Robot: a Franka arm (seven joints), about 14 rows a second.
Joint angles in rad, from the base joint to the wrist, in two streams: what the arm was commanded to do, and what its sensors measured. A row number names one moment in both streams.
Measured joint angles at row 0:
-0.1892 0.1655 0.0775 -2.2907 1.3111 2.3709 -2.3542
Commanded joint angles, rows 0 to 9:
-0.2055 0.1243 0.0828 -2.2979 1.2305 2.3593 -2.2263
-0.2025 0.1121 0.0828 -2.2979 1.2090 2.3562 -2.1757
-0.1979 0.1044 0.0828 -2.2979 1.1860 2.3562 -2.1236
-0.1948 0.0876 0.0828 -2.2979 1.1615 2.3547 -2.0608
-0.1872 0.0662 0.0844 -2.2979 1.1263 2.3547 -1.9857
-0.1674 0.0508 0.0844 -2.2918 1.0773 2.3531 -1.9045
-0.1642 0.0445 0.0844 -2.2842 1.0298 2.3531 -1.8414
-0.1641 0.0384 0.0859 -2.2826 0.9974 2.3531 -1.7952
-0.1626 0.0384 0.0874 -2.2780 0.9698 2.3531 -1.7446
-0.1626 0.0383 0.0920 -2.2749 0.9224 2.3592 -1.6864
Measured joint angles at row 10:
-0.1556 0.0469 0.0842 -2.2783 0.9965 2.3663 -1.7885
